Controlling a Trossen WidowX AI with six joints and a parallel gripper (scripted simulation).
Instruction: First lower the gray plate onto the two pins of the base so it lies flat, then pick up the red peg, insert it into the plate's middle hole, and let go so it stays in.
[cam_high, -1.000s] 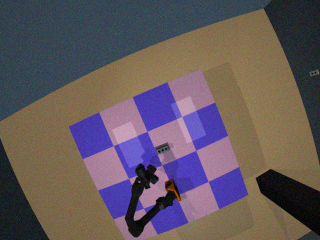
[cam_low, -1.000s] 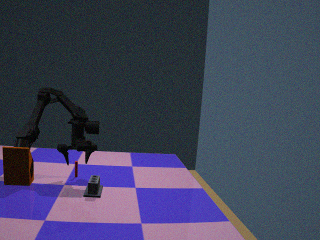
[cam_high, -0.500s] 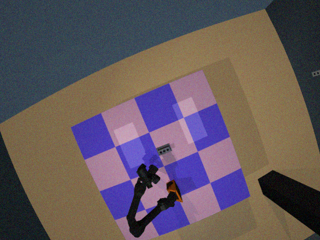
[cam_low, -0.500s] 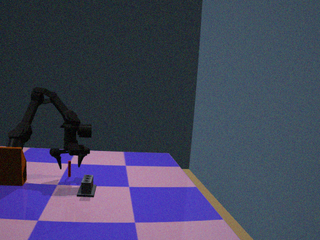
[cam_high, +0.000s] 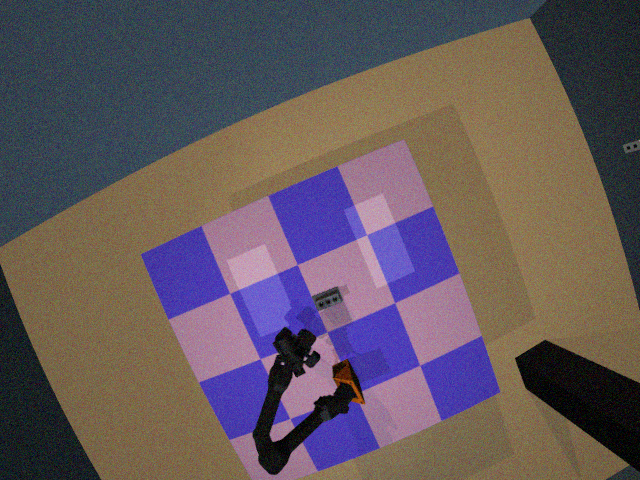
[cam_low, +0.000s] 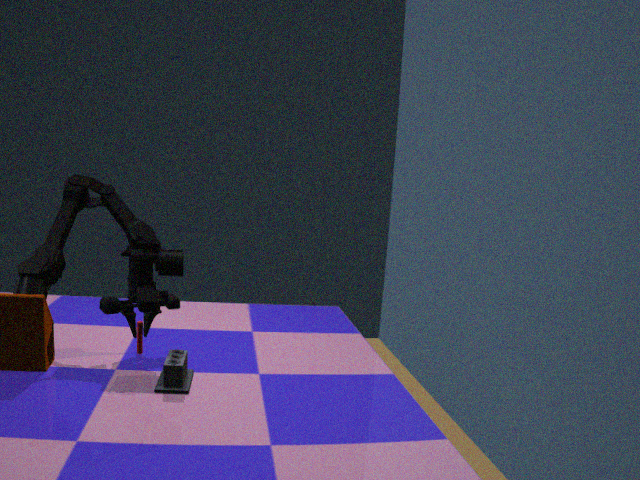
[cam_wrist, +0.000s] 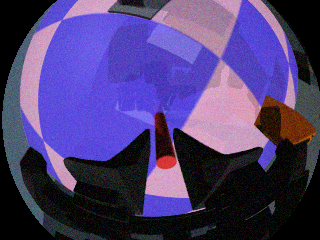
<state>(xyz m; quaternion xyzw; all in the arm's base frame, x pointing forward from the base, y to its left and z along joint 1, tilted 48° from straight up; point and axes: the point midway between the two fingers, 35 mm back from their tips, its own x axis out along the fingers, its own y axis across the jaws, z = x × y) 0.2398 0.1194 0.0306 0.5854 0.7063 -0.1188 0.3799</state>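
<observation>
Right now my gripper tip is 10 cm short of the gray plate and 18 cm to the left of it. Also, from my gripper tip: gray base 9 cm ahead, 18 cm to the right, 3 cm below; red peg right at my gripper tip.
</observation>
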